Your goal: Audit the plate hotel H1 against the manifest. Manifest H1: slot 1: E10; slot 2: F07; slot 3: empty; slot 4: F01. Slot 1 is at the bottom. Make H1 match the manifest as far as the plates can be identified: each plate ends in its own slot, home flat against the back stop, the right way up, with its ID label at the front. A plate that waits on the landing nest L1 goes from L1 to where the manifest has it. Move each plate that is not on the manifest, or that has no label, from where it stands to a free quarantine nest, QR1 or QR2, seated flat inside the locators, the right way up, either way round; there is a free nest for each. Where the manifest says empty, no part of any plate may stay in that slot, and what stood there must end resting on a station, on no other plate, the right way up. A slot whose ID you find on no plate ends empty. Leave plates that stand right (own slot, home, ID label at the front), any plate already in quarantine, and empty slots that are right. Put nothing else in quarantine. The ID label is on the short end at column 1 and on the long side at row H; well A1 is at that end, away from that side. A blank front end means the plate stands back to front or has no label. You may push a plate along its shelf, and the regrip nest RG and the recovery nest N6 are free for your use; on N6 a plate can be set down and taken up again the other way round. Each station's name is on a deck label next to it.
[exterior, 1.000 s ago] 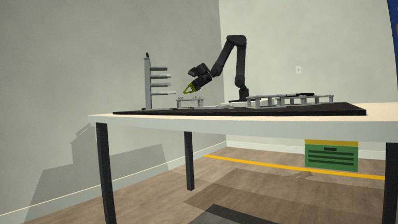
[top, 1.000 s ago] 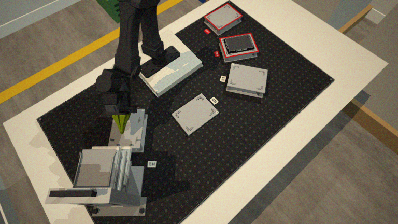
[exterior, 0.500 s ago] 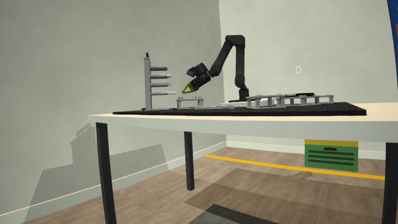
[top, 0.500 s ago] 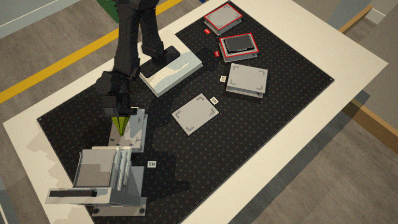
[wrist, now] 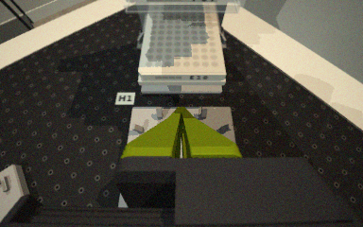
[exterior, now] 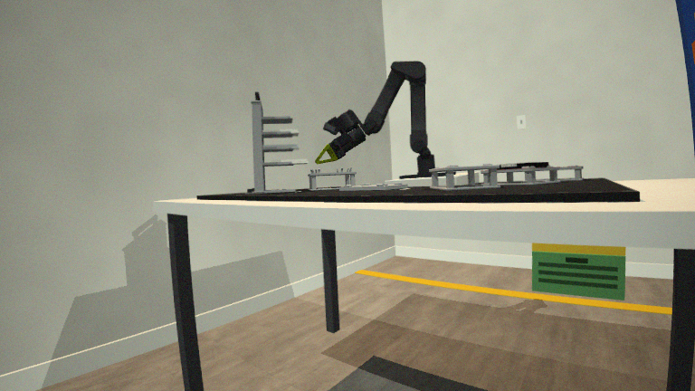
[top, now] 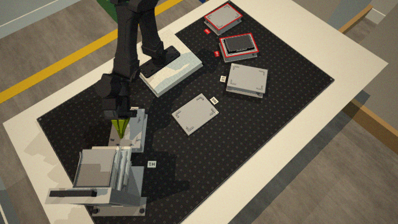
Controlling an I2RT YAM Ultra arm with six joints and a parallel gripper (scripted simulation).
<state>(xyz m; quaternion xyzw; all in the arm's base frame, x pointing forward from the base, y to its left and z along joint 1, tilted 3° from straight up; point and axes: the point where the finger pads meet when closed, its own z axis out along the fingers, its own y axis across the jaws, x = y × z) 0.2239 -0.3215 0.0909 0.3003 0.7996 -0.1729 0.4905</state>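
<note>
Now: hand 50 mm above the regrip nest, 40 mm past it and 30 mm to the right of it. Round my hand: H1 deck label: 120 mm ahead, 100 mm below, 20 mm to the left; then white well plate: 80 mm ahead, 70 mm to the right; then plate hotel H1: 160 mm ahead, 140 mm to the right, 50 mm above.
</note>
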